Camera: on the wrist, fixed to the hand. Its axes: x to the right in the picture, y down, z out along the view.
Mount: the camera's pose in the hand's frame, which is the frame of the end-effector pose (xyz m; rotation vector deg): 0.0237 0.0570 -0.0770 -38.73 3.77 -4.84
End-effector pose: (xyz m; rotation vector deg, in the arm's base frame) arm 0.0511 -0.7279 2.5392 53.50 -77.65 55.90
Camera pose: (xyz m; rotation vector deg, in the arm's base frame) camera 0.0228 -0.6358 2.5607 24.82 -82.40 24.11
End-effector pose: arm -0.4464 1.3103 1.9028 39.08 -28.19 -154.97
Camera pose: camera -0.4157 1.2312 1.8523 33.92 26.70 -152.05
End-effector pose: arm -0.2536 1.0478 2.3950 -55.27 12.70 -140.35
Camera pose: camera -0.2985 0.9844 2.3341 -66.93 63.16 -144.49
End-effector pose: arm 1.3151 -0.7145 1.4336 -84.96 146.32 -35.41
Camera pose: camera 1.2337 -0.6880 1.4827 84.62 -139.95 -11.42
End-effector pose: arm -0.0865 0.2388 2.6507 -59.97 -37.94 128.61
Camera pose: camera -0.0539 0.2288 2.5581 -77.64 -83.86 110.67
